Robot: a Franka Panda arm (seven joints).
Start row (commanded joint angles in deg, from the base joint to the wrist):
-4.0 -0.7 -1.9 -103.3 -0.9 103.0 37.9
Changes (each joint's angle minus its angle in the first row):
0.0 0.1 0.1 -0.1 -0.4 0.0 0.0
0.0 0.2 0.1 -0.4 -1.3 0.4 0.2
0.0 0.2 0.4 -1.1 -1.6 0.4 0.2
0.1 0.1 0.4 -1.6 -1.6 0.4 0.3
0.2 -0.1 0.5 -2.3 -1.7 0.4 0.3
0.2 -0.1 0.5 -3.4 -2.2 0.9 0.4
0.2 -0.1 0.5 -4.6 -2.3 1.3 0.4
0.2 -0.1 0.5 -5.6 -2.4 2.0 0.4
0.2 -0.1 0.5 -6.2 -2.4 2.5 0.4
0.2 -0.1 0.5 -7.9 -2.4 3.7 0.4
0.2 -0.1 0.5 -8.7 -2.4 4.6 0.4
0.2 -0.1 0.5 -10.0 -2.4 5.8 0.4
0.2 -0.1 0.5 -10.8 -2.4 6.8 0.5
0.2 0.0 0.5 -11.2 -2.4 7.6 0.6
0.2 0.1 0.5 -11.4 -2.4 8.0 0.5
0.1 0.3 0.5 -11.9 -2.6 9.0 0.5
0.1 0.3 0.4 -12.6 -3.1 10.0 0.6
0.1 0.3 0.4 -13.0 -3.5 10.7 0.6
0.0 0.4 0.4 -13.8 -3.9 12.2 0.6
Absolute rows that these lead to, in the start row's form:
-4.0 -0.6 -1.8 -103.4 -1.3 103.0 37.9
-4.0 -0.5 -1.8 -103.7 -2.2 103.4 38.1
-4.0 -0.5 -1.5 -104.4 -2.5 103.4 38.1
-3.9 -0.6 -1.5 -104.9 -2.5 103.4 38.2
-3.8 -0.8 -1.4 -105.6 -2.6 103.4 38.2
-3.8 -0.8 -1.4 -106.7 -3.1 103.9 38.3
-3.8 -0.8 -1.4 -107.9 -3.2 104.3 38.3
-3.8 -0.8 -1.4 -108.9 -3.3 105.0 38.3
-3.8 -0.8 -1.4 -109.5 -3.3 105.5 38.3
-3.8 -0.8 -1.4 -111.2 -3.3 106.7 38.3
-3.8 -0.8 -1.4 -112.0 -3.3 107.6 38.3
-3.8 -0.8 -1.4 -113.3 -3.3 108.8 38.3
-3.8 -0.8 -1.4 -114.1 -3.3 109.8 38.4
-3.8 -0.7 -1.4 -114.5 -3.3 110.6 38.5
-3.8 -0.6 -1.4 -114.7 -3.3 111.0 38.4
-3.9 -0.4 -1.4 -115.2 -3.5 112.0 38.4
-3.9 -0.4 -1.5 -115.9 -4.0 113.0 38.5
-3.9 -0.4 -1.5 -116.3 -4.4 113.7 38.5
-4.0 -0.3 -1.5 -117.1 -4.8 115.2 38.5

